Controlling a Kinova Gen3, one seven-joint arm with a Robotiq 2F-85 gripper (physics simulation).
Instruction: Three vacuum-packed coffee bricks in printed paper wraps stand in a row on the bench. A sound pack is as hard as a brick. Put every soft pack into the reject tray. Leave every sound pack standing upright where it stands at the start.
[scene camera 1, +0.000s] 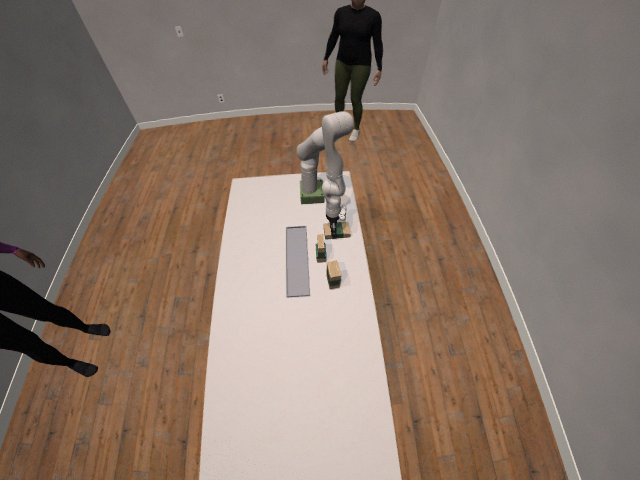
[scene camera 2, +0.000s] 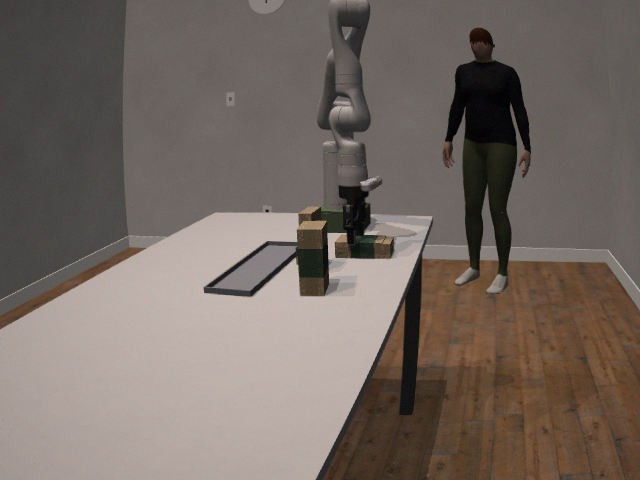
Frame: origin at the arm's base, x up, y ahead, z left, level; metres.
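Seen in the pictures: gripper, fingertip midpoint: (scene camera 1: 332, 229) (scene camera 2: 355, 241); arm's base at its link origin: (scene camera 1: 309, 188) (scene camera 2: 338, 206).
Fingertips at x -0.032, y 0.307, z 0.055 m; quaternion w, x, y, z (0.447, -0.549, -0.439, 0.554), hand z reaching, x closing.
Note:
Pixels of each thing's top centre, then the offset from my fingertips to it. Level surfaces: height alone.
- green coffee brick at its top centre: (scene camera 2: 364, 238) (scene camera 1: 337, 228) dz +0.023, dx +0.007, dy +0.006 m
- second brick at its top centre: (scene camera 2: 309, 210) (scene camera 1: 320, 241) dz -0.101, dx +0.107, dy +0.128 m
- third brick at its top centre: (scene camera 2: 312, 224) (scene camera 1: 334, 268) dz -0.082, dx +0.107, dy +0.288 m
- grey reject tray at its top centre: (scene camera 2: 259, 262) (scene camera 1: 296, 258) dz -0.229, dx -0.019, dy +0.118 m
- white bench at its surface level: dx -0.033 m
One tan and green coffee brick (scene camera 1: 343, 230) (scene camera 2: 368, 248) lies on its side near the robot base. A second brick (scene camera 1: 321, 250) (scene camera 2: 309, 212) stands upright beside the tray; in scene camera 2 it is mostly hidden behind the third. The third brick (scene camera 1: 333, 273) (scene camera 2: 312, 260) stands upright, farthest from the base. The grey reject tray (scene camera 1: 297, 260) (scene camera 2: 248, 271) is empty. My gripper (scene camera 1: 333, 234) (scene camera 2: 352, 238) is open and points down, low at the lying brick, with one finger in front of its side nearest scene camera 2. The far finger is hard to make out.
The white bench (scene camera 1: 289, 372) (scene camera 2: 180, 361) carries all of this. The arm's green base (scene camera 1: 311, 196) (scene camera 2: 334, 219) stands at its far end. The bench's side edge runs close to the lying brick. A person (scene camera 1: 356, 41) (scene camera 2: 488, 103) stands on the floor behind the bench.

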